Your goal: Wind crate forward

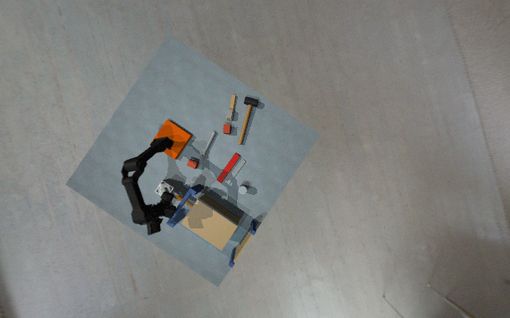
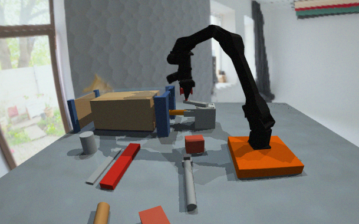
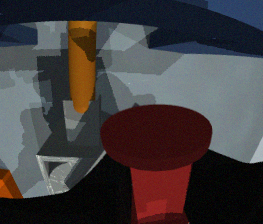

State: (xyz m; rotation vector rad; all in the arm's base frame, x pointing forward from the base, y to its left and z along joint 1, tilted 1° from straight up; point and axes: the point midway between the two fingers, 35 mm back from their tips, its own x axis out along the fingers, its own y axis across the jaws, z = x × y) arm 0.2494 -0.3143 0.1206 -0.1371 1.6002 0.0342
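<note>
Now: gripper tip 3 cm past the grey crank handle, 2 cm to the right of it and 1 cm above it. From my gripper tip the other things lie so: grey winch 10 cm behind, 8 cm below, 5 cm to the left; then red knob 2 cm above; then frame 8 cm ahead, 5 cm to the left, 1 cm below.
</note>
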